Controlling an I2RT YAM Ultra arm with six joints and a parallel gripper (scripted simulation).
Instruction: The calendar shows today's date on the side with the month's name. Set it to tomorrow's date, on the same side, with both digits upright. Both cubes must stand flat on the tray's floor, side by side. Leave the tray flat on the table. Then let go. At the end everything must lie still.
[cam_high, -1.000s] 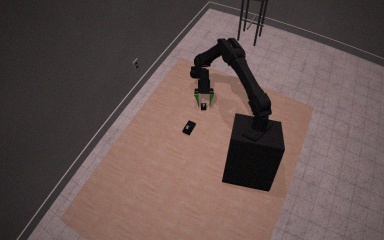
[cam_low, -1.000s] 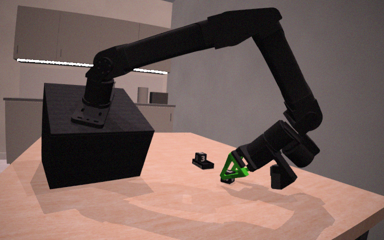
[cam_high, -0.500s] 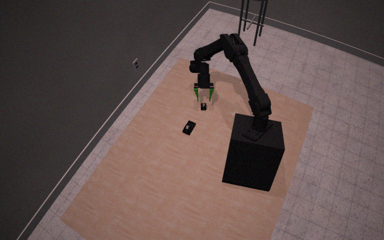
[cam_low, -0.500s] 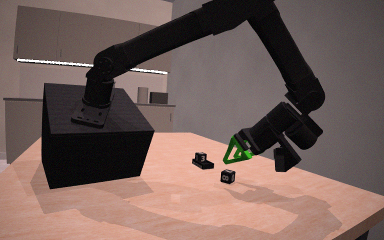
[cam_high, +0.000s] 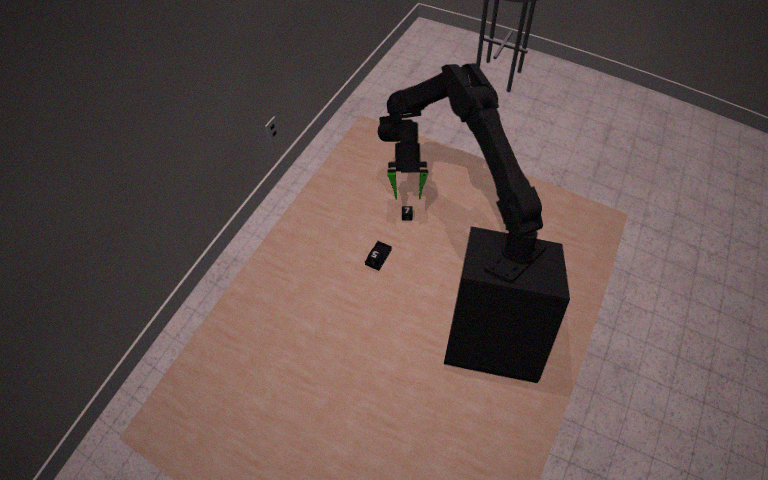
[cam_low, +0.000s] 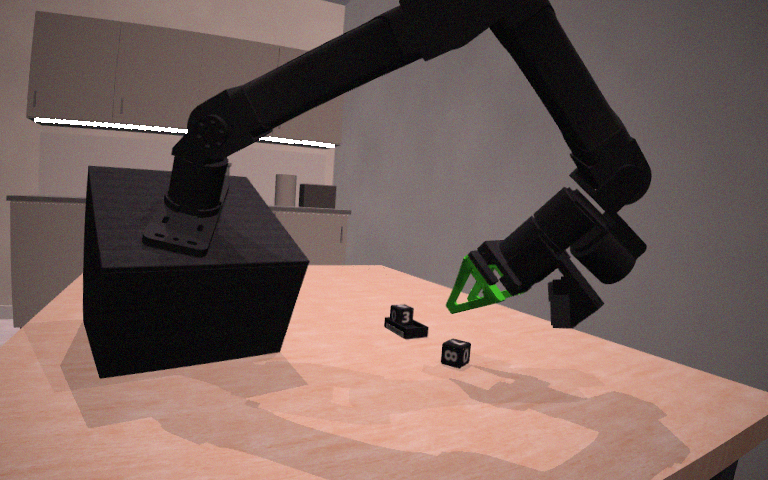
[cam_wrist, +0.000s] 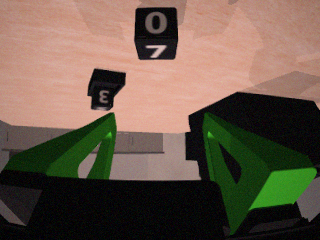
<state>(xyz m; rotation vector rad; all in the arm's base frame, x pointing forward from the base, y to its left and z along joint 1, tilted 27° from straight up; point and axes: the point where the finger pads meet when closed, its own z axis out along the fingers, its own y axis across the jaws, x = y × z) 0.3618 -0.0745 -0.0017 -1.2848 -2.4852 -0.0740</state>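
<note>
My gripper is now 7 cm above the black cube and 1 cm to the right of it. Also, from my hand: black tray 16 cm to the left, 8 cm below, 2 cm behind.
</note>
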